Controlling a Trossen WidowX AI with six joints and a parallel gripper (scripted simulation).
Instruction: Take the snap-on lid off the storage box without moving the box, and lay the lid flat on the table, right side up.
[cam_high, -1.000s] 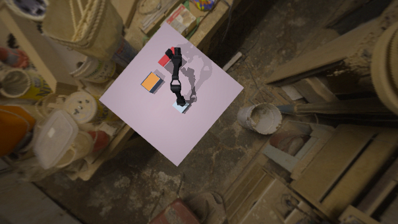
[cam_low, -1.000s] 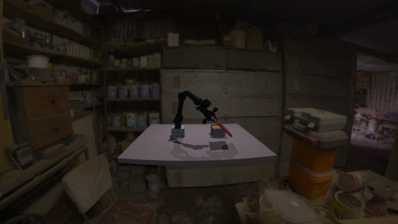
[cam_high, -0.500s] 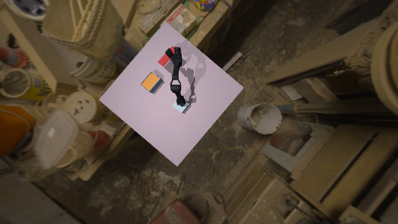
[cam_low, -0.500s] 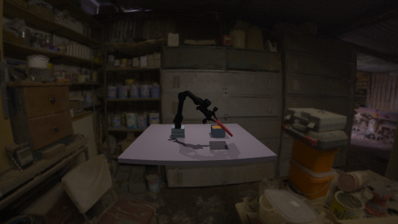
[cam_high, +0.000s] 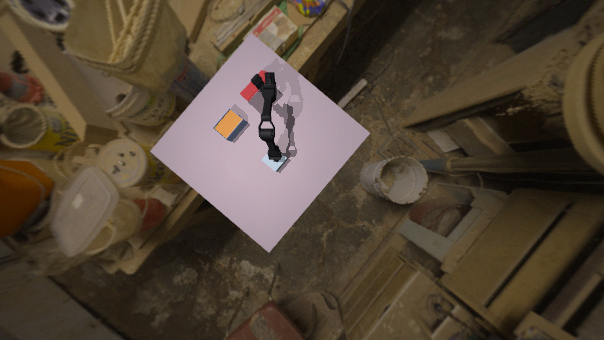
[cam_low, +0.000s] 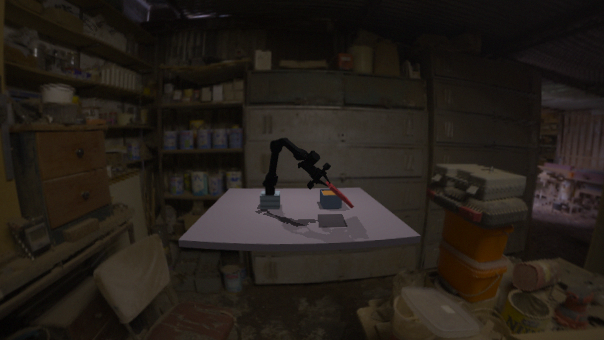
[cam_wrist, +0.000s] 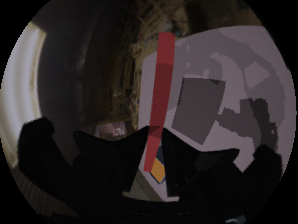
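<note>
Now: gripper tip 6 cm short of the red lid, 5 cm above it and 1 cm to the left of it. From my gripper tip the other things lie so: blue storage box: 34 cm to the left, 17 cm below, 7 cm ahead.
</note>
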